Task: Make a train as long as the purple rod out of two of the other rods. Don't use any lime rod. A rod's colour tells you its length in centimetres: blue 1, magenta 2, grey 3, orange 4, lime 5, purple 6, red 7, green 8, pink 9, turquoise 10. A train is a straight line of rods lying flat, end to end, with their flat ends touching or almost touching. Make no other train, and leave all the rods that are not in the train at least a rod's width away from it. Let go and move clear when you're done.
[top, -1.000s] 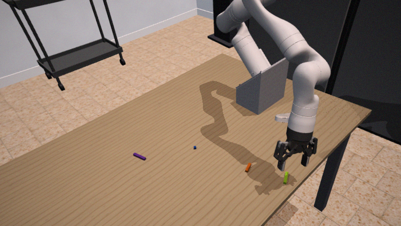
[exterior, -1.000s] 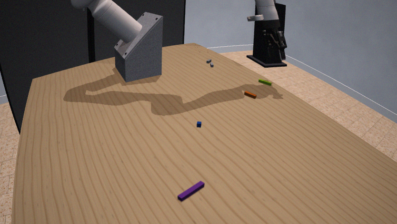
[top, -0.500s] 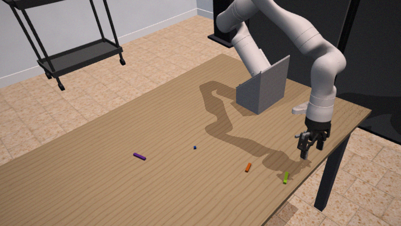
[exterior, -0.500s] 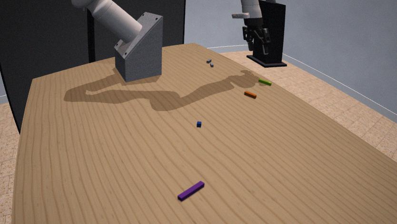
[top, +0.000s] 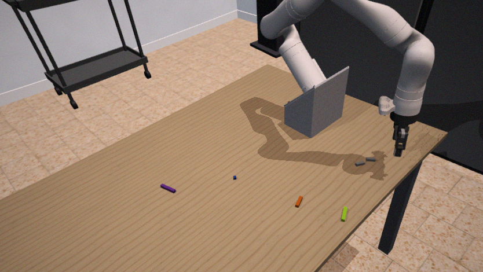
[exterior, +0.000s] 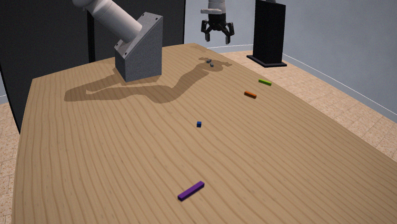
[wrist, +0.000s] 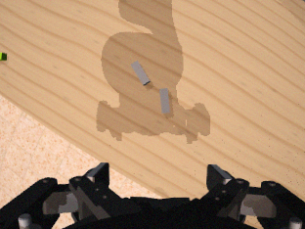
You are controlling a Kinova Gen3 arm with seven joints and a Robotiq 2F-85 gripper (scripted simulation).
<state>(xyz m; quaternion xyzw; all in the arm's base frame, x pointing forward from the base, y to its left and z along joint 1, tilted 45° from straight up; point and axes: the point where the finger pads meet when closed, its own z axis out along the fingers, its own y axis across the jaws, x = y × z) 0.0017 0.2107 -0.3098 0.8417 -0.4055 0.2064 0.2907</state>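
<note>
Right now the orange rod is 36 cm ahead of my hand, 8 cm below it and 7 cm to the right of it. The rest, counted from my hand: lime rod 29 cm ahead, 8 cm below, 4 cm to the left; then purple rod 66 cm ahead, 40 cm to the right, 8 cm below; then blue rod 46 cm ahead, 29 cm to the right, 8 cm below.
</note>
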